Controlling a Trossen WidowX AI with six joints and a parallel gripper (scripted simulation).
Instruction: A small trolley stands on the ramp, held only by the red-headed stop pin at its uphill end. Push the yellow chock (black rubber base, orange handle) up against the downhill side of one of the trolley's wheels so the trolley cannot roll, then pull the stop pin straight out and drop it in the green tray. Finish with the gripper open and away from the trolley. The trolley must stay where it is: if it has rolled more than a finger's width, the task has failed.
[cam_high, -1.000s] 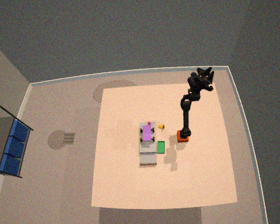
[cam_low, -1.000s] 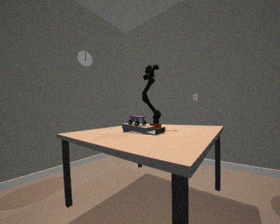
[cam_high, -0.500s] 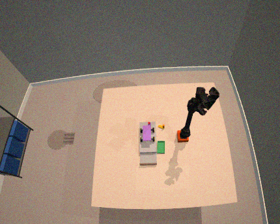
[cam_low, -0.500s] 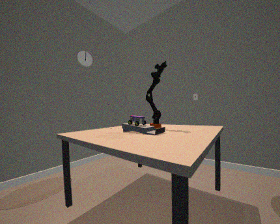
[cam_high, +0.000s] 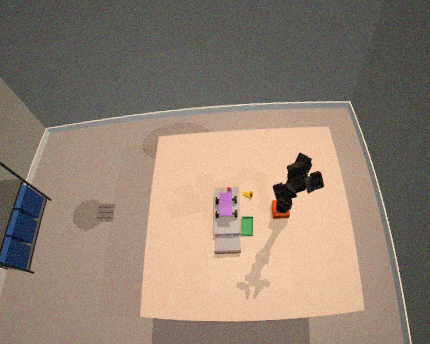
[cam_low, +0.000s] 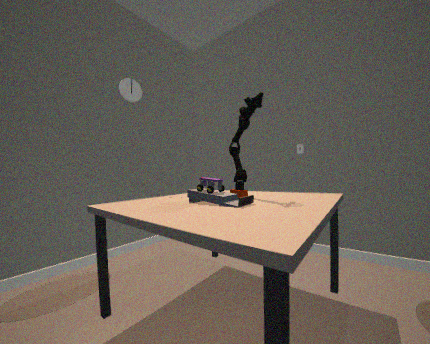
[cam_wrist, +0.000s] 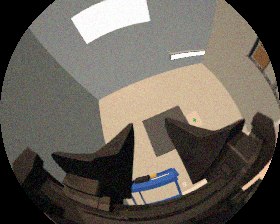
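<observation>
Now: gripper tip 220 mm short of the yellow chock, 330 mm to the left of it and 720 mm above it. Also, from my gripper tip: grey ramp (340 mm ahead, 190 mm to the right, 700 mm below); then red-headed stop pin (330 mm ahead, 300 mm to the right, 620 mm below); then purple-topped trolley (340 mm ahead, 200 mm to the right, 640 mm below).
</observation>
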